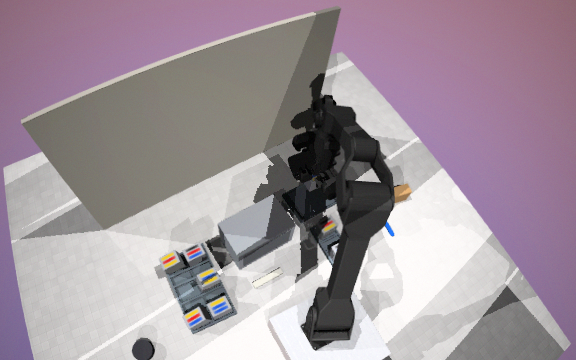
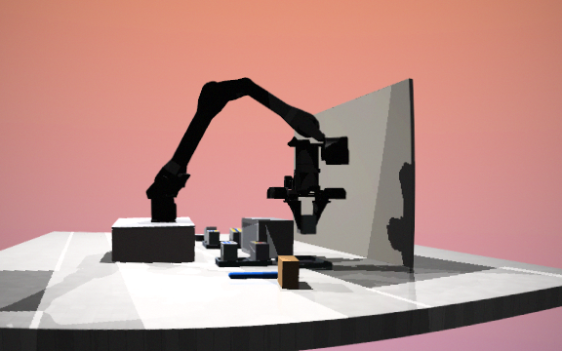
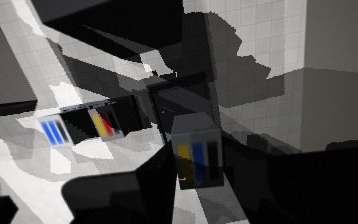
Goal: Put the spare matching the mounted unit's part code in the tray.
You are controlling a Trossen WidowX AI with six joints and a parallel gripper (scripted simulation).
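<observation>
Right now my gripper tip is 80 mm above the dark flat tray and 10 mm past it. Also, from my gripper tip: blue rod (150 mm to the right, 150 mm behind, 80 mm below); grey box (200 mm to the left, 50 mm behind, 30 mm below); brown block (230 mm to the right, 120 mm behind, 60 mm below).
</observation>
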